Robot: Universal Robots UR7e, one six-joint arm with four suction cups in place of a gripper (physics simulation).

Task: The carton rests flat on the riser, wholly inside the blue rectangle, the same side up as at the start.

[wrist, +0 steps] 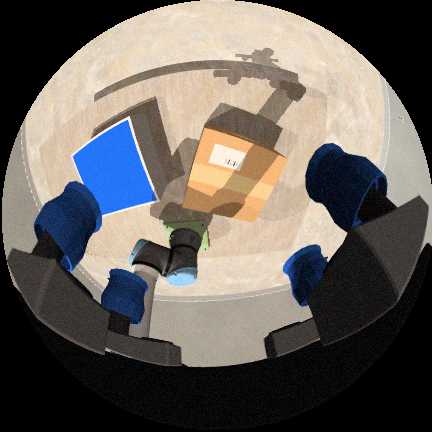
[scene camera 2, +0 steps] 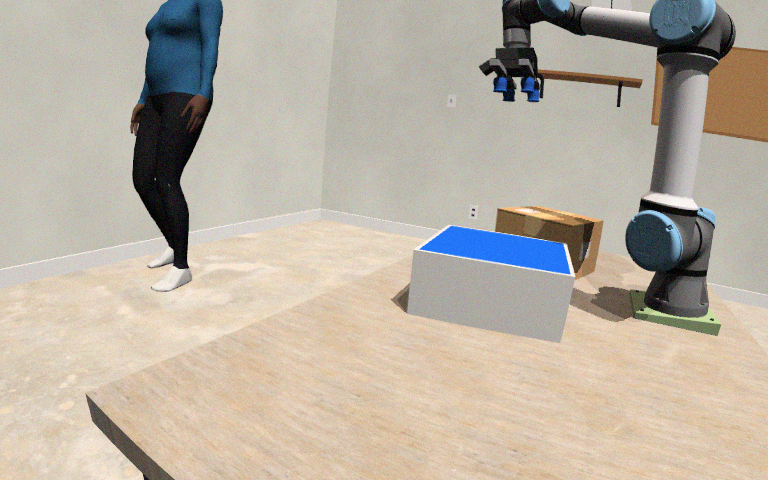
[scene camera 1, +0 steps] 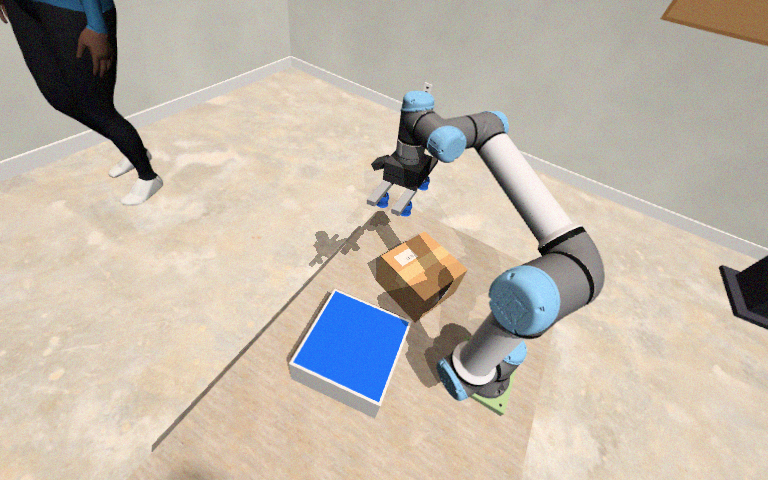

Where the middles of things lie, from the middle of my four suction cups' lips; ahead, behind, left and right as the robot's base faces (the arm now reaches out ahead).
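Brown cardboard carton (scene camera 1: 419, 274): my suction cup is 60 mm to the left of it, 130 mm past it and 390 mm above it. White riser (scene camera 2: 517, 285), measured from my suction cup: 310 mm to the left, 50 mm behind, 410 mm below. Going by their middles, the carton is the nearest to my suction cup of the things named here.
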